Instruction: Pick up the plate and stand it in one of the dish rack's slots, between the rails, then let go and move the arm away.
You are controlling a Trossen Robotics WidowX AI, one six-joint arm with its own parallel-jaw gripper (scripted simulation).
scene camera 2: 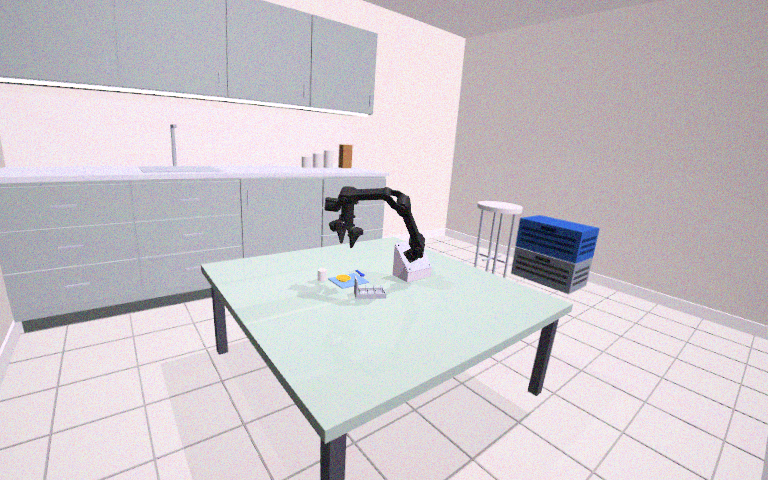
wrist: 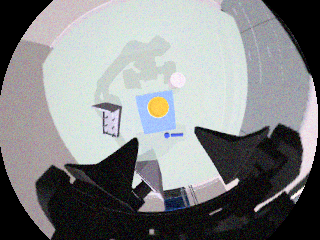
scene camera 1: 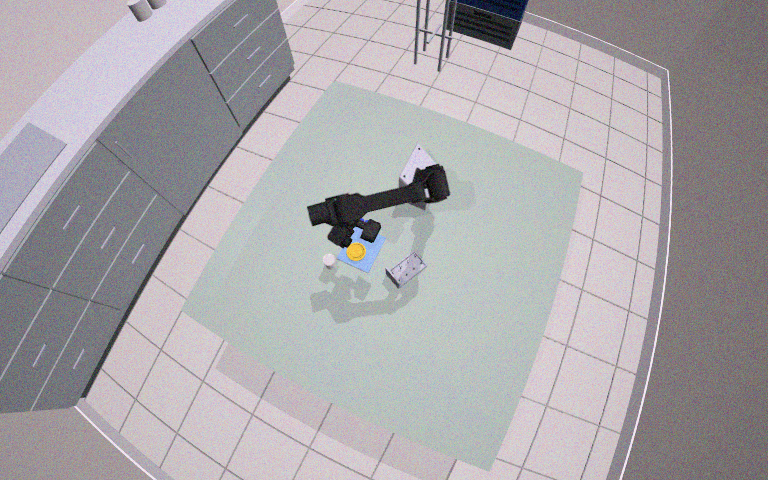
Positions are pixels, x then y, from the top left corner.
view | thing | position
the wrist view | my gripper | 166,135
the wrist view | blue mat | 151,124
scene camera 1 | my gripper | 352,232
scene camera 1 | grey dish rack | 413,264
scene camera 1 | blue mat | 372,249
